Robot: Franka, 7 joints.
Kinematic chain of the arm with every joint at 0, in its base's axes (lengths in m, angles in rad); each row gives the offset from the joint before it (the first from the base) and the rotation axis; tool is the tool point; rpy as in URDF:
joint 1: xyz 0 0 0.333 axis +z
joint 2: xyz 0 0 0 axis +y
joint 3: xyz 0 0 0.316 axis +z
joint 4: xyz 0.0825 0 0 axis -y
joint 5: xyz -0.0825 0 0.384 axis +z
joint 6: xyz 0 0 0 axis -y
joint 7: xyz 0.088 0 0 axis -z
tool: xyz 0 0 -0.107 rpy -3.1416 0 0
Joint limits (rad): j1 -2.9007..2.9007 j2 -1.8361..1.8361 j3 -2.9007..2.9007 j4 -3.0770..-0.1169 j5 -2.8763..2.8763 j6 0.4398..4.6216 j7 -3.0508..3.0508
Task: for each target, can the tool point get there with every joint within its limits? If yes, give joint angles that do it. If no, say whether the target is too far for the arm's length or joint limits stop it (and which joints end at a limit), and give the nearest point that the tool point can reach.
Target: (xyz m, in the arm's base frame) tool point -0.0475 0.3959 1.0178
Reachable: yes | joints -0.6277 -0.8784 0.8848 -0.9789 -1.4113 1.7477 1.2130
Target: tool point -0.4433 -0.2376 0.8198
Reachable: yes | joints -1.3222 0.8555 -2.2803 -1.6509 -1.1048 3.3875 2.3412
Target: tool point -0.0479 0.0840 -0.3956
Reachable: no: joint limits stop it (at a limit: joint 2) | nearest point -0.0579 0.1016 -0.3341 | short by 0.065 m
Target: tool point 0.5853 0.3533 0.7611
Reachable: yes | joints 1.3114 1.0582 -1.9552 -1.1223 2.0817 1.9730 -0.3921
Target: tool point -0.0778 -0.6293 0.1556
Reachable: yes | joints 0.6164 -1.1324 -2.0372 -1.7279 -1.4631 1.6941 -1.1979
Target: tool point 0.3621 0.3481 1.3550
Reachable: no: too far | nearest point 0.2728 0.2622 1.1029 | short by 0.281 m
